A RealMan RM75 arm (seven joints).
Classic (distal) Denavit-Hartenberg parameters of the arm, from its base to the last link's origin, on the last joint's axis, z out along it. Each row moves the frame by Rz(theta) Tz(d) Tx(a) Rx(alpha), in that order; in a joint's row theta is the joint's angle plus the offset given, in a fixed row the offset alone. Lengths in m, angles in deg.
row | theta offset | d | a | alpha
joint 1 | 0 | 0.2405 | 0 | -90
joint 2 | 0 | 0 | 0 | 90
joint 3 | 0 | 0.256 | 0 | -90
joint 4 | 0 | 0 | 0 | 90
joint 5 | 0 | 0.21 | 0 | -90
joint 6 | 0 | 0 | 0 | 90
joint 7 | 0 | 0.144 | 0 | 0
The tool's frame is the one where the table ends.
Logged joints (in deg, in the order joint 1, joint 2, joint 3, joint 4, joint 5, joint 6, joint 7), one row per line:
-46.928, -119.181, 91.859, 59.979, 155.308, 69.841, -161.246
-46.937, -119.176, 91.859, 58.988, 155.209, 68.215, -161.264
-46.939, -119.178, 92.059, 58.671, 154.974, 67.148, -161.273
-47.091, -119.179, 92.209, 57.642, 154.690, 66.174, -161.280
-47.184, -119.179, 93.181, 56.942, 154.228, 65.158, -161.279
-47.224, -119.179, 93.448, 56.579, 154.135, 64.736, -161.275
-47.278, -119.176, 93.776, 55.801, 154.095, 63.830, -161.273
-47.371, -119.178, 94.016, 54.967, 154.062, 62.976, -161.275
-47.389, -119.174, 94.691, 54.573, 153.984, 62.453, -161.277
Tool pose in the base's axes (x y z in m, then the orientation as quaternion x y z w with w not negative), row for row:
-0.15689, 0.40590, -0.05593, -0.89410, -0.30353, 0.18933, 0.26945
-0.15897, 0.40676, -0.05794, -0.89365, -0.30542, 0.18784, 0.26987
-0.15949, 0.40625, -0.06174, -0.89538, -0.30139, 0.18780, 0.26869
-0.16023, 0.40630, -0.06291, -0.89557, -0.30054, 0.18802, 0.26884
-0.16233, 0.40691, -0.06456, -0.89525, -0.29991, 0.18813, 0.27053
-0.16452, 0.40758, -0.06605, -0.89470, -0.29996, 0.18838, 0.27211
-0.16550, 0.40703, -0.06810, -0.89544, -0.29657, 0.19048, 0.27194
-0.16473, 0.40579, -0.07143, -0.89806, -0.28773, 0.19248, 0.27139
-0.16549, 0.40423, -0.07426, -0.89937, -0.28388, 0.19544, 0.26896
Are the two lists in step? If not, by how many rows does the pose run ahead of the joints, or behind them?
The pose runs 2 rows ahead of the joints: the pose in row i belongs to the joints in row i + 2.
